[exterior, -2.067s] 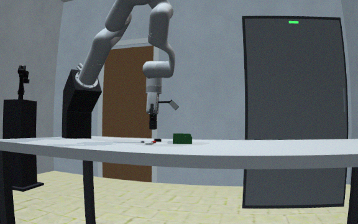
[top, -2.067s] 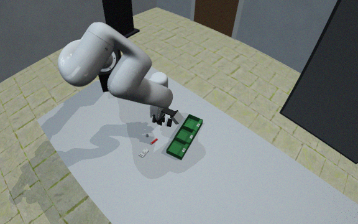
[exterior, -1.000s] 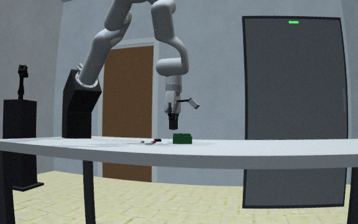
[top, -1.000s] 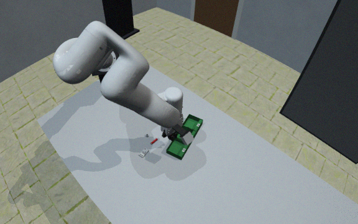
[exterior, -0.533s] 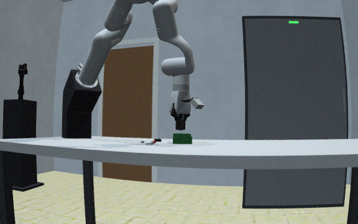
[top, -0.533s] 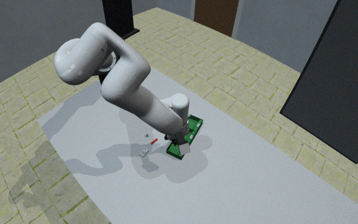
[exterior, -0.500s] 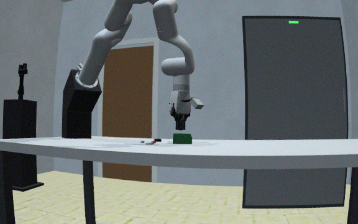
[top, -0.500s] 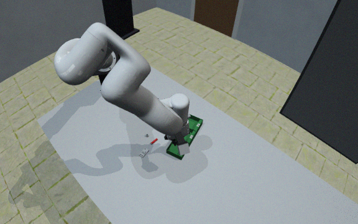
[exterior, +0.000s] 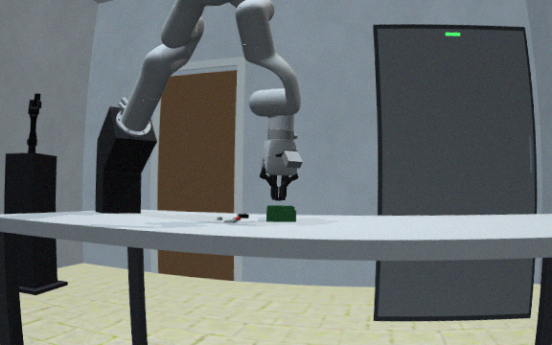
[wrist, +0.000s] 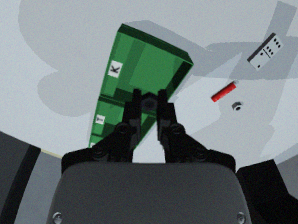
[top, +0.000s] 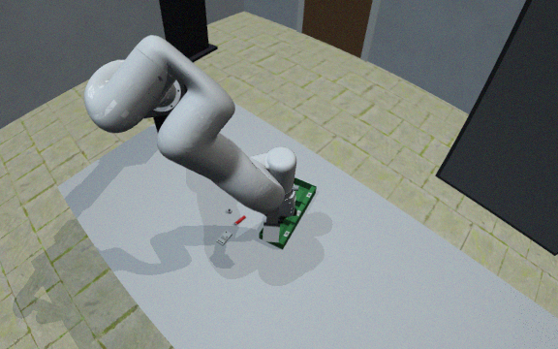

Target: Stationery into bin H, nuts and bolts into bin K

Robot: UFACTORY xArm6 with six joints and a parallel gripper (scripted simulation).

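My gripper is now 20 mm above the black nut. From my hand the other things lie so: red stick 120 mm behind, 30 mm to the right, 80 mm below; then green three-compartment bin 80 mm to the left, 60 mm below; then white domino 120 mm behind, 110 mm to the right, 80 mm below.
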